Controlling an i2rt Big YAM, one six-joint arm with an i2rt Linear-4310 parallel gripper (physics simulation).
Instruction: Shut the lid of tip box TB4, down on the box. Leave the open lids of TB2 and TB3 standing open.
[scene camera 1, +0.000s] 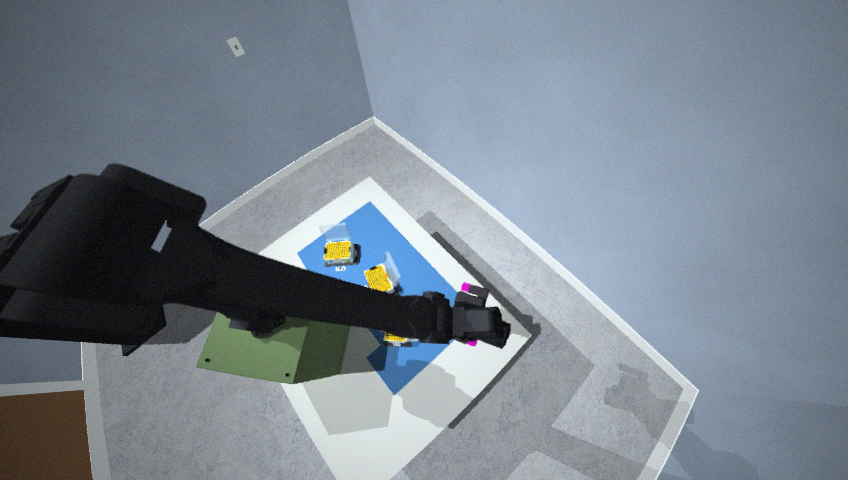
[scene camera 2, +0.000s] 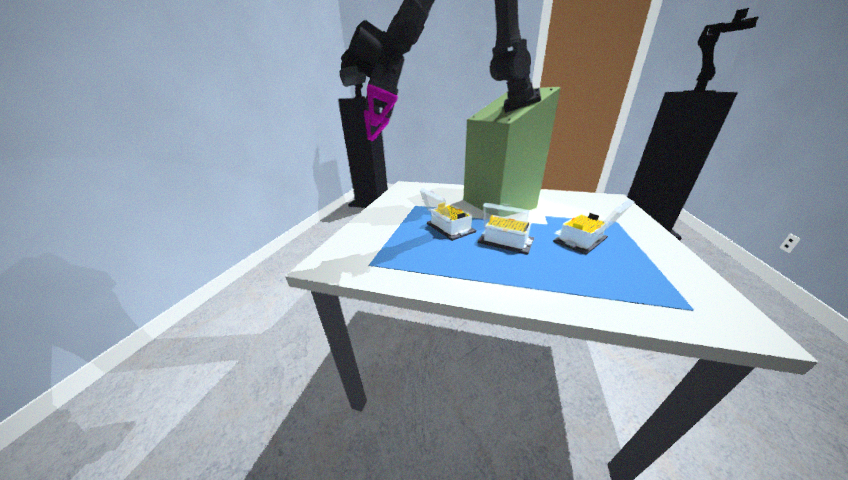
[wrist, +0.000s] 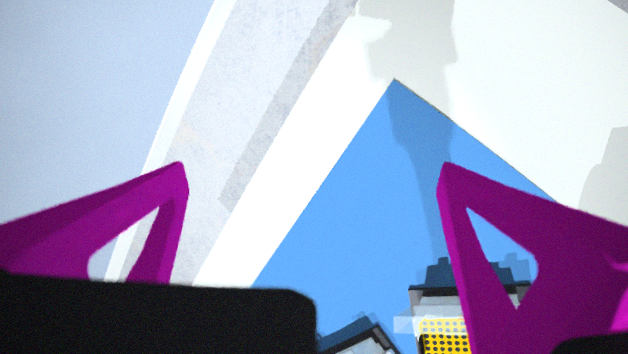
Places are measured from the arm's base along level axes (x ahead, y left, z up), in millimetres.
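Pixels of known places: gripper, fingertip midpoint: (scene camera 2: 371, 133) (wrist: 312, 176); arm's base, origin of the base link: (scene camera 2: 522, 102).
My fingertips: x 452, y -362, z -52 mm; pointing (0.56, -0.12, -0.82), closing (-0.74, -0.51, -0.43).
For each thing: its top centre in the pictures, then the offset to it from my fingertips. "pt": a spot on its surface instead. Level surfaces: height alone.
- middle box, surface spot: (scene camera 2: 507, 232) pt 274 mm down, 85 mm back, 349 mm left
- third box, middle of its top: (scene camera 2: 586, 218) (scene camera 1: 336, 248) 262 mm down, 209 mm back, 585 mm left
- blue mat, its level: 337 mm down
- white table, its level: 340 mm down
Three tip boxes with yellow racks stand on the blue mat, their clear lids open; I cannot read their labels, so I cannot tell which is TB4. One box (scene camera 1: 395, 337) (scene camera 2: 452, 221) (wrist: 442, 345) is partly hidden by the arm in scene camera 1; its lid (scene camera 2: 432, 197) leans back. The middle box (scene camera 1: 379, 278) (scene camera 2: 507, 233) has its lid (scene camera 1: 391, 268) (scene camera 2: 505, 209) upright. The third box (scene camera 1: 339, 252) (scene camera 2: 583, 230) has its lid (scene camera 1: 335, 231) (scene camera 2: 617, 217) tilted outward. My gripper (scene camera 1: 469, 315) (scene camera 2: 373, 136) (wrist: 312, 176) is open and empty, high above the table's side, away from the boxes.
The blue mat (scene camera 1: 368, 223) (scene camera 2: 523, 270) (wrist: 320, 240) lies on the white table (scene camera 1: 357, 463) (scene camera 2: 714, 324). A green pedestal (scene camera 1: 249, 350) (scene camera 2: 523, 154) stands behind the boxes in scene camera 2. Black stands (scene camera 2: 681, 148) (scene camera 2: 354, 148) stand beyond the table.
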